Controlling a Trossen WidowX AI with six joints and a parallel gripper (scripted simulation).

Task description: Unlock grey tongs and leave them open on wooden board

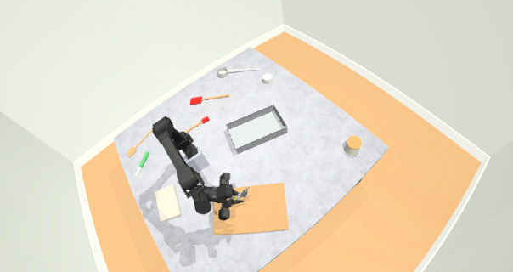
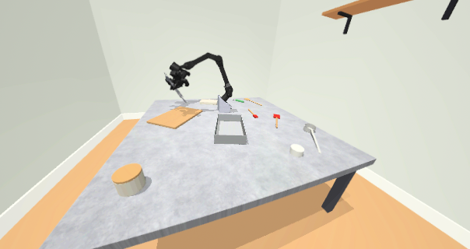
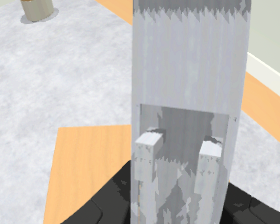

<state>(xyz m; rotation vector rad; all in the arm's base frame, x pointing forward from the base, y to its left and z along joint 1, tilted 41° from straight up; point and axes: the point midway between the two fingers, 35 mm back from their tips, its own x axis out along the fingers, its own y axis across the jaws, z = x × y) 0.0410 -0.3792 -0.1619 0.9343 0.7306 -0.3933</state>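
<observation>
My gripper tip is 10 mm past the wooden board, 20 mm to the right of it and 210 mm above it. The rest, counted from my gripper tip: grey roasting tin: 310 mm ahead, 360 mm to the left, 190 mm below; yellow lock slider: 30 mm behind, 20 mm to the left, 20 mm above; cream block: 340 mm behind, 320 mm to the left, 200 mm below.
</observation>
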